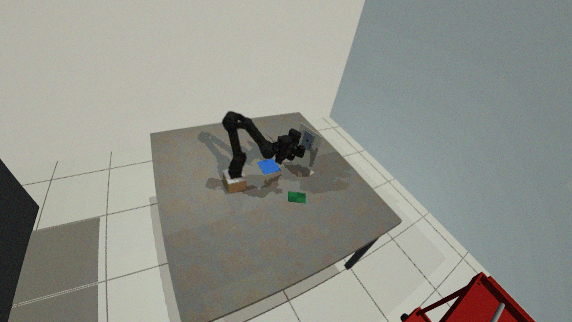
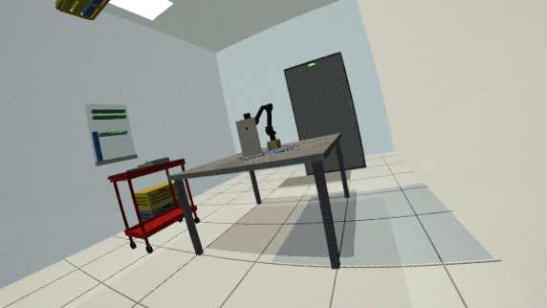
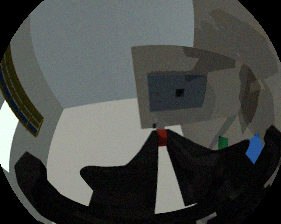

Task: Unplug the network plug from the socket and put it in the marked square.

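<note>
Now: gripper tip 300 mm above the blue marked square, 110 mm to the right of it and 100 mm past it. From my gripper tip the other things lie so: red plug 10 mm ahead; upright grey panel 150 mm below, 100 mm ahead, 30 mm to the left.
</note>
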